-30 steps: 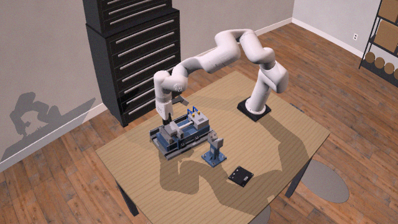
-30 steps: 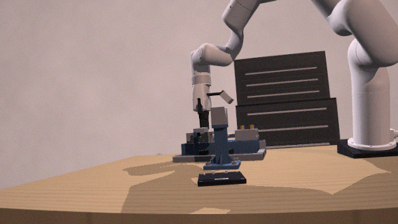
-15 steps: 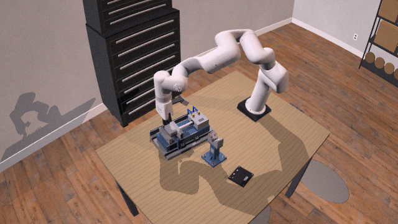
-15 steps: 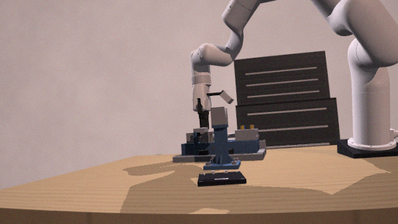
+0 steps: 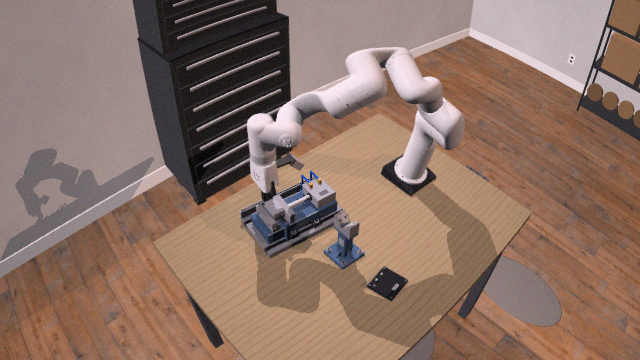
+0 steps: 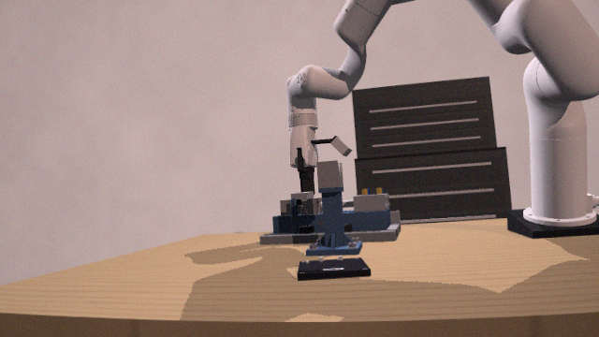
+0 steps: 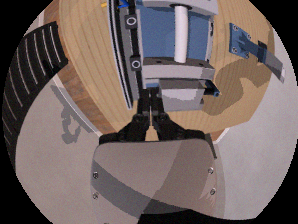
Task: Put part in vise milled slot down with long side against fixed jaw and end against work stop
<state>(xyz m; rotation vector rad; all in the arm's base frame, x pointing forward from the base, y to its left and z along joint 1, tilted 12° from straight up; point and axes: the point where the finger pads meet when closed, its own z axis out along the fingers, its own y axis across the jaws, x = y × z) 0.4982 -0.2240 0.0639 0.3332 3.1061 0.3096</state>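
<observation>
The part lies 4 cm to the left of my hand, 3 cm below it and 1 cm ahead of it. From my hand the other things lie so: air cylinder (15 cm behind, 8 cm to the left, 5 cm below); then white cylinder rod (8 cm behind, 6 cm to the left, 5 cm below).
</observation>
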